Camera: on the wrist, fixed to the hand. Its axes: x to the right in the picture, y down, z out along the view.
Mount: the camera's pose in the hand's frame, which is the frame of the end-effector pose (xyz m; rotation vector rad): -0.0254 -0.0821 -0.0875 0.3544 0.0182 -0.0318
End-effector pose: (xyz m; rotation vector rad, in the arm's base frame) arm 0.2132 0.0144 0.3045 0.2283 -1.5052 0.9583
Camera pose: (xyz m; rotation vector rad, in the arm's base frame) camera 0.3358 0.0113 0.3058 0.4947 -1.3038 1.1951
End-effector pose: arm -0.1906 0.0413 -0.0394 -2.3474 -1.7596 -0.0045
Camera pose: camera -0.2653 0.0245 0.0564 -2.0594 -1.6328 0.2584
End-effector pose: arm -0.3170 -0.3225 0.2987 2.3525 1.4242 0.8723
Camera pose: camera -0.4378 -0.3121 0.3174 -2.5123 -1.7059 -0.6658
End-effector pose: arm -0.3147 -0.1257 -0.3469 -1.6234 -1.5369 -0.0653
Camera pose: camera -0.3445 -0.2104 -0.2634 -1.3143 -1.4654 0.1663
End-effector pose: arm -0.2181 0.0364 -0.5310 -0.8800 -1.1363 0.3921
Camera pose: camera -0.1617 -0.0667 -0.4959 -0.5530 -1.0228 0.5391
